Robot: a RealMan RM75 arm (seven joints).
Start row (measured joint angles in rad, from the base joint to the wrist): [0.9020 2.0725 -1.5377 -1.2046 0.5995 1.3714 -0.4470]
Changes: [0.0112 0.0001 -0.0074 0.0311 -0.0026 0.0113 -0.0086]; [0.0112 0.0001 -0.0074 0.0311 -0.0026 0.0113 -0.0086]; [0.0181 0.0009 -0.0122 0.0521 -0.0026 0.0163 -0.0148]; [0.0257 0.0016 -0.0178 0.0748 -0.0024 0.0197 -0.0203]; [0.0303 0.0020 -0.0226 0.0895 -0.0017 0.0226 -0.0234]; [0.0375 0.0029 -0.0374 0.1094 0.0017 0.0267 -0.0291]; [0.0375 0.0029 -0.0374 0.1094 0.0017 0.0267 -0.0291]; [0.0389 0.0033 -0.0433 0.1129 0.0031 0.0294 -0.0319]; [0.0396 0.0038 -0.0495 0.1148 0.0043 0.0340 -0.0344]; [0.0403 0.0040 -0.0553 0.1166 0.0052 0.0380 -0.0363]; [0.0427 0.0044 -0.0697 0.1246 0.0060 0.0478 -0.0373]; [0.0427 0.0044 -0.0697 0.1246 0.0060 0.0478 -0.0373]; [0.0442 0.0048 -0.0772 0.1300 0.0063 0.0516 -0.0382]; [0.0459 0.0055 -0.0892 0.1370 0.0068 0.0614 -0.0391]
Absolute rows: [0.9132 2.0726 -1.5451 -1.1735 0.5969 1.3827 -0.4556]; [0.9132 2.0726 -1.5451 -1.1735 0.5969 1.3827 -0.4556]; [0.9201 2.0734 -1.5499 -1.1525 0.5969 1.3877 -0.4618]; [0.9277 2.0741 -1.5555 -1.1298 0.5971 1.3911 -0.4673]; [0.9323 2.0745 -1.5603 -1.1151 0.5978 1.3940 -0.4704]; [0.9395 2.0754 -1.5751 -1.0952 0.6012 1.3981 -0.4761]; [0.9395 2.0754 -1.5751 -1.0952 0.6012 1.3981 -0.4761]; [0.9409 2.0758 -1.5810 -1.0917 0.6026 1.4008 -0.4789]; [0.9416 2.0763 -1.5872 -1.0898 0.6038 1.4054 -0.4814]; [0.9423 2.0765 -1.5930 -1.0880 0.6047 1.4094 -0.4833]; [0.9447 2.0769 -1.6074 -1.0800 0.6055 1.4192 -0.4843]; [0.9447 2.0769 -1.6074 -1.0800 0.6055 1.4192 -0.4843]; [0.9462 2.0773 -1.6149 -1.0746 0.6058 1.4230 -0.4852]; [0.9479 2.0780 -1.6269 -1.0676 0.6063 1.4328 -0.4861]
